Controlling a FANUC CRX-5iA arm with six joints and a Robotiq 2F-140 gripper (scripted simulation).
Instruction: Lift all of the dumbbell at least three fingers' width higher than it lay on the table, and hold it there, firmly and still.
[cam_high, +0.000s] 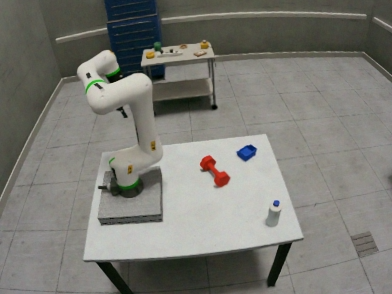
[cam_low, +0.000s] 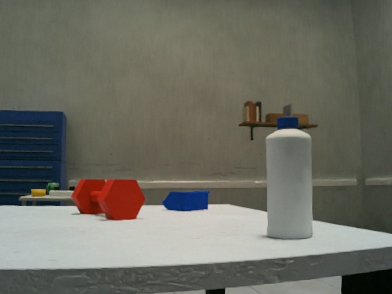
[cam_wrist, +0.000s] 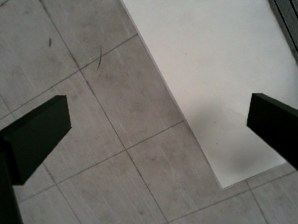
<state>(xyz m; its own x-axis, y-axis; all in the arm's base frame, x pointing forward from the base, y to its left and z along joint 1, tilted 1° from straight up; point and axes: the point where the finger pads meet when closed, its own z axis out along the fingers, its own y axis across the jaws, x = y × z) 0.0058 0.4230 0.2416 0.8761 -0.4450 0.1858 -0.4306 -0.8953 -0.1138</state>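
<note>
The red dumbbell lies 47 cm ahead of my hand, 31 cm to the right of it and 28 cm below it. Also, from my hand: small blue bin 68 cm ahead, 16 cm to the right, 30 cm below.
</note>
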